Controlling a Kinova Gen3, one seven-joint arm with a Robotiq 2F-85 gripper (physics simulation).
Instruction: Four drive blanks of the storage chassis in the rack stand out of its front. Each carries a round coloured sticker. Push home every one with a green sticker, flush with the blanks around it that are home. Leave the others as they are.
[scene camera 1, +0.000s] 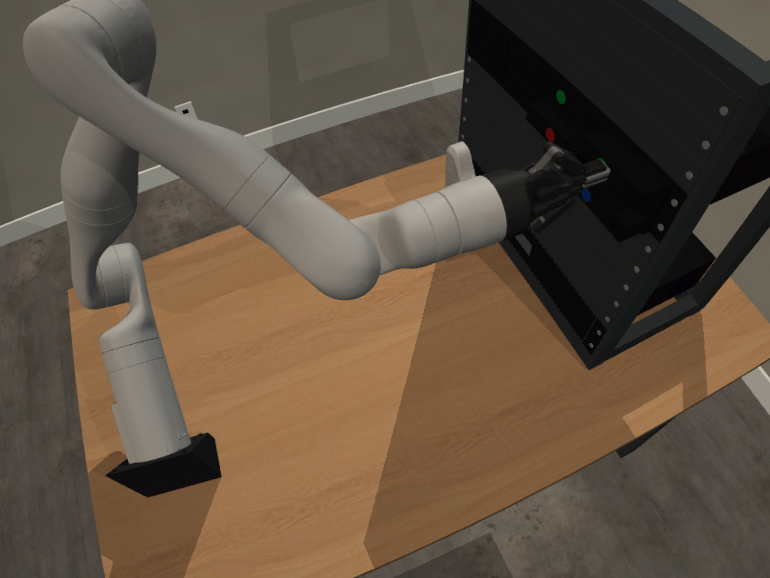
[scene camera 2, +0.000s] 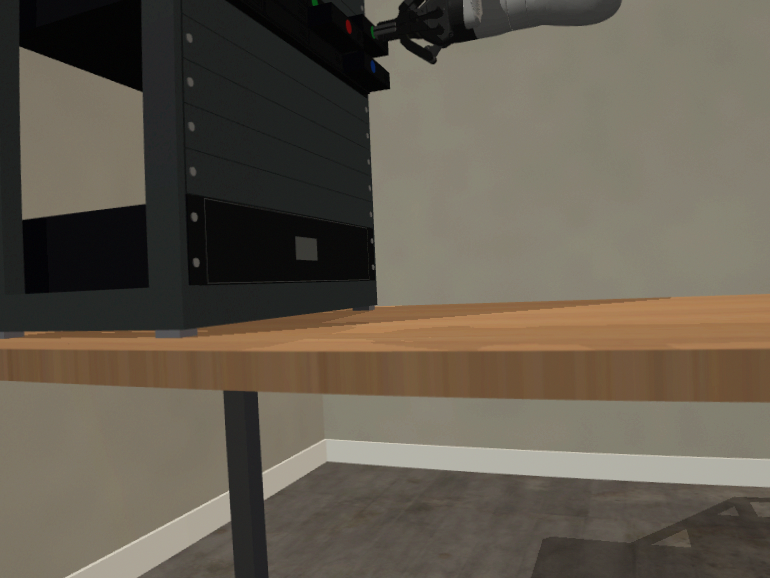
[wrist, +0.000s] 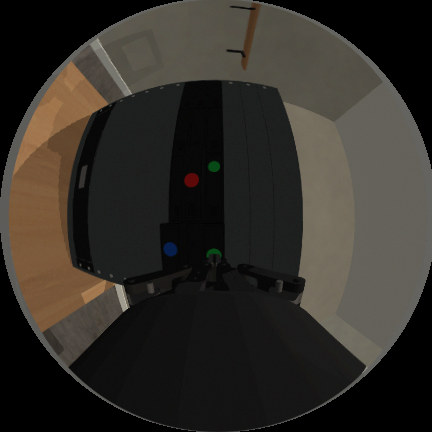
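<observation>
The storage chassis (wrist: 200, 120) is a black band in the rack. A blank with a green sticker (scene camera 1: 601, 161) (scene camera 2: 373, 31) (wrist: 214, 252) stands out at the near end. My gripper (scene camera 1: 600, 173) (scene camera 2: 378, 31) (wrist: 214, 260) is shut and empty, its tips at that sticker, seemingly touching the blank. The blue-stickered blank (scene camera 1: 585, 195) (scene camera 2: 372, 66) (wrist: 170, 249) stands out below it. The red-stickered blank (scene camera 1: 549, 134) (scene camera 2: 348, 26) (wrist: 191, 180) stands out farther along. The other green-stickered blank (scene camera 1: 561, 96) (scene camera 2: 315, 2) (wrist: 214, 166) looks set back behind the red one; whether it is flush is too dark to tell.
The dark rack (scene camera 1: 646, 273) (scene camera 2: 164, 186) stands on the wooden table (scene camera 1: 298, 385) (scene camera 2: 497, 373). Plain filler panels lie above and below the chassis. A black unit with a grey label (scene camera 2: 306, 248) sits low in the rack. The arm reaches across above the table.
</observation>
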